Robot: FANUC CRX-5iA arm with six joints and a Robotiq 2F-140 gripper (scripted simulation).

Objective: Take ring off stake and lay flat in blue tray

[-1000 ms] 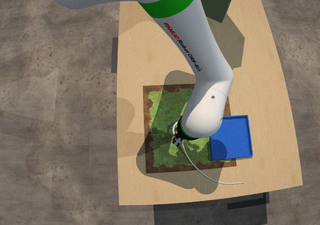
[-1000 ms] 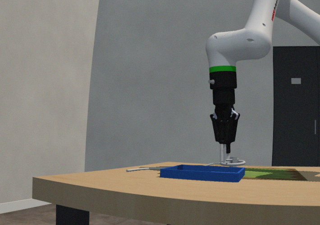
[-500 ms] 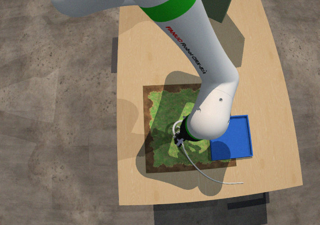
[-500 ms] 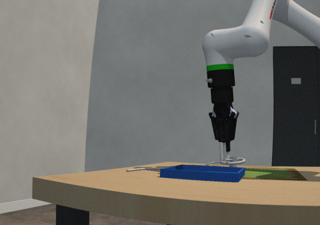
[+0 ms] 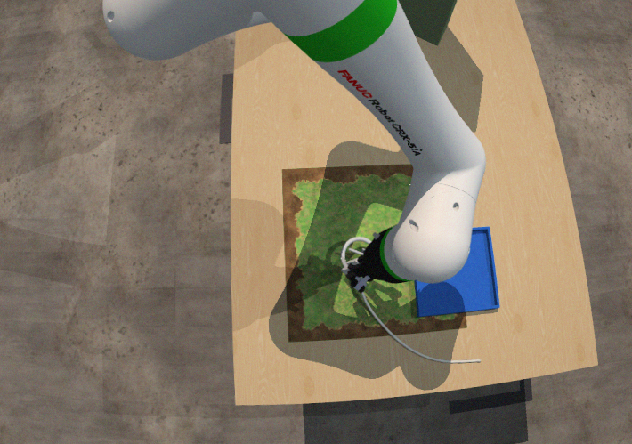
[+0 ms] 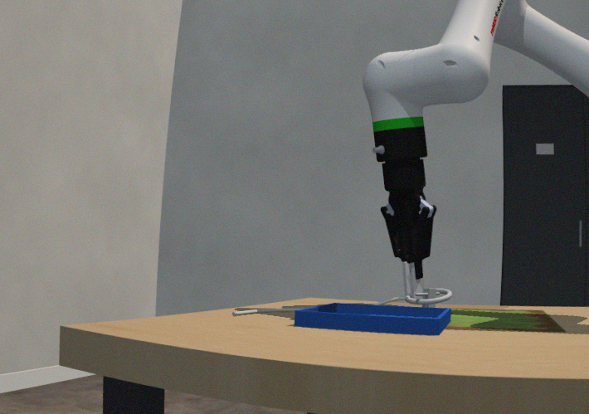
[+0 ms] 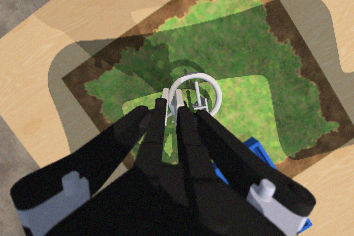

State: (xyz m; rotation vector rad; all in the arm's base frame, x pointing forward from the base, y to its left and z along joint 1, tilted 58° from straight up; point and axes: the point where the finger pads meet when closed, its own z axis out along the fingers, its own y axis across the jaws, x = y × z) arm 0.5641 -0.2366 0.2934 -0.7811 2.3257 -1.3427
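Right now the blue tray is 11 cm ahead of my hand, 21 cm to the left of it and 5 cm below it. From my hand the other things lie so: grey stake (2 cm behind, 4 cm to the left, 4 cm below); then green mat (3 cm behind, 7 cm to the left, 8 cm below); then ring (2 cm behind, 3 cm to the left, 3 cm below).
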